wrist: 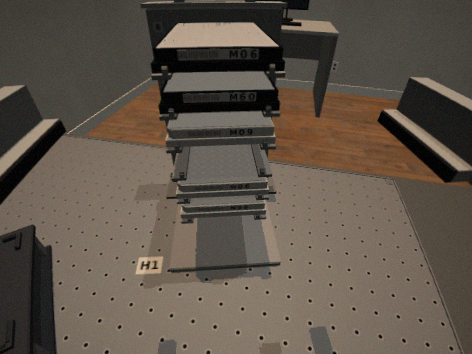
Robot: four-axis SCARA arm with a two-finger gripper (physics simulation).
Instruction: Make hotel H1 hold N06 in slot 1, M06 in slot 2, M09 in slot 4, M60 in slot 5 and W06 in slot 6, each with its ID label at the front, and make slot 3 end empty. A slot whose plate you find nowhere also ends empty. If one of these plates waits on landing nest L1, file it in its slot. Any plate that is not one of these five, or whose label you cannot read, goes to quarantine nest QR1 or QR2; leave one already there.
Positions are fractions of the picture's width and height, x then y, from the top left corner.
Labels:
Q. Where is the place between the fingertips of the gripper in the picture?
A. At 0.48, 0.28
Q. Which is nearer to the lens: the plate M06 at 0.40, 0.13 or the plate W06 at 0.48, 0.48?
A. The plate M06.

